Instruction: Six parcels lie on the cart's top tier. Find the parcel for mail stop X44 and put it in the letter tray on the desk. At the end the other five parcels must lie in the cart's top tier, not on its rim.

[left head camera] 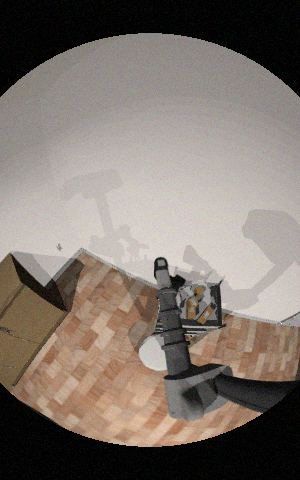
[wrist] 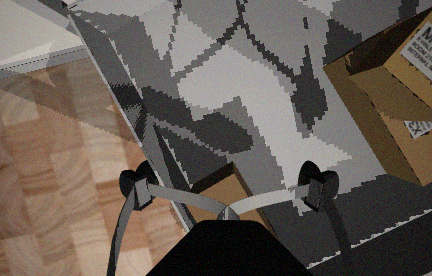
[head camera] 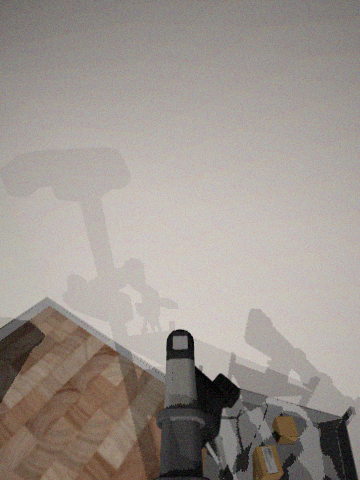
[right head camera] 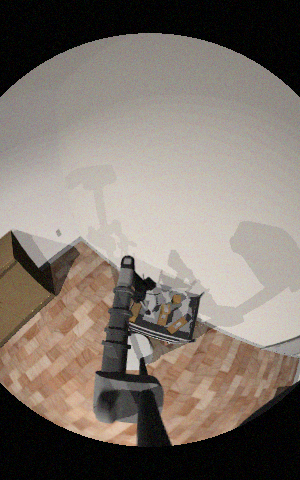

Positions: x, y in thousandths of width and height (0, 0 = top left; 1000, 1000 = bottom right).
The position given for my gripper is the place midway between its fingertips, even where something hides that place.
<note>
In view: my gripper (wrist: 524, 643) and a grey wire cart (right head camera: 485, 676).
The grey wire cart is seen too in the left head camera view (left head camera: 705, 620) and in the wrist view (wrist: 457, 332).
</note>
